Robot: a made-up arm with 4 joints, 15 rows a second.
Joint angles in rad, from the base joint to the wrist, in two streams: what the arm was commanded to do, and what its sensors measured. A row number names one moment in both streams.
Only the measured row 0 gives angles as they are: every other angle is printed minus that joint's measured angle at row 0.
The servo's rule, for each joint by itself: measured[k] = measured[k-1] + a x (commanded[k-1-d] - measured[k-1]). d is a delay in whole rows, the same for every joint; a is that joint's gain. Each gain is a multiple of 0.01, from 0.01 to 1. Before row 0 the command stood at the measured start. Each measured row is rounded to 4 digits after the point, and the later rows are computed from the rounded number. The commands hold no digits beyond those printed.
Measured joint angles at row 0:
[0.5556, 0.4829, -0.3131, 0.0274]
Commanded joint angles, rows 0 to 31:
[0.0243, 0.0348, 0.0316, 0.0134]
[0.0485, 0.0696, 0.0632, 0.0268]
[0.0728, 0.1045, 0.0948, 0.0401]
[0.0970, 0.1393, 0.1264, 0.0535]
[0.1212, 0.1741, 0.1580, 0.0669]
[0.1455, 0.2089, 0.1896, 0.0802]
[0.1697, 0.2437, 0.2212, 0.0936]
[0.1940, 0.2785, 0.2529, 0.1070]
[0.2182, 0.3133, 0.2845, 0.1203]
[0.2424, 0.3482, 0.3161, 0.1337]
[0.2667, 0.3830, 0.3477, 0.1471]
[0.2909, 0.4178, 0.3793, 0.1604]
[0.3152, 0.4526, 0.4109, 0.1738]
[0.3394, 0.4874, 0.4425, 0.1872]
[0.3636, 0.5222, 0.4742, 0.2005]
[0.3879, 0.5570, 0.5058, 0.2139]
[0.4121, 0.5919, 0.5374, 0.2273]
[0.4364, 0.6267, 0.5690, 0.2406]
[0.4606, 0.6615, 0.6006, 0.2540]
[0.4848, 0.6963, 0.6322, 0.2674]
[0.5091, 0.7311, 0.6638, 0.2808]
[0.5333, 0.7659, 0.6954, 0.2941]
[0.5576, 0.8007, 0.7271, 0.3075]
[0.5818, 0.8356, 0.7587, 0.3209]
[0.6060, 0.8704, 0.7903, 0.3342]
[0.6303, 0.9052, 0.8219, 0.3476]
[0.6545, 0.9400, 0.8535, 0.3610]
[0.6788, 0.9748, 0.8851, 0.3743]
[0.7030, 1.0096, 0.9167, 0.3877]
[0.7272, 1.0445, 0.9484, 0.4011]
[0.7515, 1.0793, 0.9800, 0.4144]
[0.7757, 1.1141, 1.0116, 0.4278]
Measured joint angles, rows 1 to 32:
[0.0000, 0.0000, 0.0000, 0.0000]
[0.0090, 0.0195, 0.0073, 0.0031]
[0.0236, 0.0476, 0.0202, 0.0086]
[0.0418, 0.0795, 0.0374, 0.0158]
[0.0622, 0.1130, 0.0579, 0.0245]
[0.0840, 0.1472, 0.0809, 0.0343]
[0.1068, 0.1818, 0.1059, 0.0449]
[0.1301, 0.2165, 0.1324, 0.0561]
[0.1537, 0.2512, 0.1601, 0.0678]
[0.1776, 0.2860, 0.1887, 0.0799]
[0.2016, 0.3208, 0.2180, 0.0923]
[0.2257, 0.3556, 0.2478, 0.1049]
[0.2498, 0.3904, 0.2780, 0.1177]
[0.2740, 0.4252, 0.3086, 0.1306]
[0.2982, 0.4600, 0.3394, 0.1436]
[0.3224, 0.4948, 0.3704, 0.1567]
[0.3466, 0.5296, 0.4015, 0.1699]
[0.3708, 0.5645, 0.4328, 0.1831]
[0.3951, 0.5993, 0.4641, 0.1963]
[0.4193, 0.6341, 0.4955, 0.2096]
[0.4435, 0.6689, 0.5269, 0.2229]
[0.4678, 0.7037, 0.5584, 0.2362]
[0.4920, 0.7385, 0.5899, 0.2495]
[0.5163, 0.7733, 0.6215, 0.2628]
[0.5405, 0.8082, 0.6531, 0.2762]
[0.5647, 0.8430, 0.6847, 0.2895]
[0.5890, 0.8778, 0.7163, 0.3029]
[0.6132, 0.9126, 0.7479, 0.3163]
[0.6375, 0.9474, 0.7795, 0.3296]
[0.6617, 0.9822, 0.8111, 0.3430]
[0.6859, 1.0171, 0.8427, 0.3564]
[0.7102, 1.0519, 0.8743, 0.3697]
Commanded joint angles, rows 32 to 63:
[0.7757, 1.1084, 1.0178, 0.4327]
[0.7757, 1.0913, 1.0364, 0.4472]
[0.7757, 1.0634, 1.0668, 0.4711]
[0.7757, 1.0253, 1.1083, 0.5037]
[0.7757, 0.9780, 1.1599, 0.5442]
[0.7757, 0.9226, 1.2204, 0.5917]
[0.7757, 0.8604, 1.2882, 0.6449]
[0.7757, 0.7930, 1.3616, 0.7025]
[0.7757, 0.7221, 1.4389, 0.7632]
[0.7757, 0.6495, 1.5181, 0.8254]
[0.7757, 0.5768, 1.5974, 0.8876]
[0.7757, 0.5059, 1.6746, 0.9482]
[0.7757, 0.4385, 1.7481, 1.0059]
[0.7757, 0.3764, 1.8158, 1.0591]
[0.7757, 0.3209, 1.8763, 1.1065]
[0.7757, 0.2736, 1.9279, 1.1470]
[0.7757, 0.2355, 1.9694, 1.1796]
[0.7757, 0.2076, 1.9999, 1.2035]
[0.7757, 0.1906, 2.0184, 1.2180]
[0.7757, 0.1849, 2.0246, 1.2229]
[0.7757, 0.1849, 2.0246, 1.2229]
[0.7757, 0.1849, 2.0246, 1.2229]
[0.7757, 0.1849, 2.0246, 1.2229]
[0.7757, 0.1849, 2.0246, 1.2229]
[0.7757, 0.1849, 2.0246, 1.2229]
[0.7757, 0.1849, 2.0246, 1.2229]
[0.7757, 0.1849, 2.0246, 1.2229]
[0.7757, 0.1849, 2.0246, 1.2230]
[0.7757, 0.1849, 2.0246, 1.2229]
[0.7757, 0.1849, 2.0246, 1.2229]
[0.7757, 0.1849, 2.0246, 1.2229]
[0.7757, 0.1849, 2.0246, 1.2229]
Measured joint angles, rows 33 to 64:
[0.7344, 1.0867, 0.9059, 0.3831]
[0.7497, 1.0989, 0.9316, 0.3945]
[0.7593, 1.0946, 0.9557, 0.4066]
[0.7654, 1.0771, 0.9813, 0.4214]
[0.7692, 1.0481, 1.0105, 0.4403]
[0.7716, 1.0088, 1.0449, 0.4642]
[0.7731, 0.9605, 1.0853, 0.4935]
[0.7741, 0.9044, 1.1320, 0.5283]
[0.7747, 0.8420, 1.1848, 0.5684]
[0.7751, 0.7749, 1.2432, 0.6132]
[0.7753, 0.7047, 1.3064, 0.6620]
[0.7754, 0.6331, 1.3733, 0.7139]
[0.7755, 0.5619, 1.4426, 0.7678]
[0.7756, 0.4928, 1.5129, 0.8226]
[0.7756, 0.4276, 1.5826, 0.8770]
[0.7756, 0.3678, 1.6502, 0.9298]
[0.7756, 0.3150, 1.7141, 0.9798]
[0.7756, 0.2705, 1.7728, 1.0258]
[0.7756, 0.2353, 1.8250, 1.0667]
[0.7756, 0.2103, 1.8695, 1.1015]
[0.7756, 0.1961, 1.9052, 1.1294]
[0.7756, 0.1898, 1.9327, 1.1509]
[0.7756, 0.1871, 1.9538, 1.1675]
[0.7756, 0.1859, 1.9701, 1.1802]
[0.7756, 0.1853, 1.9826, 1.1900]
[0.7756, 0.1851, 1.9923, 1.1976]
[0.7756, 0.1850, 1.9997, 1.2034]
[0.7756, 0.1849, 2.0054, 1.2079]
[0.7756, 0.1849, 2.0098, 1.2114]
[0.7756, 0.1849, 2.0132, 1.2140]
[0.7756, 0.1849, 2.0158, 1.2160]
[0.7756, 0.1849, 2.0178, 1.2176]

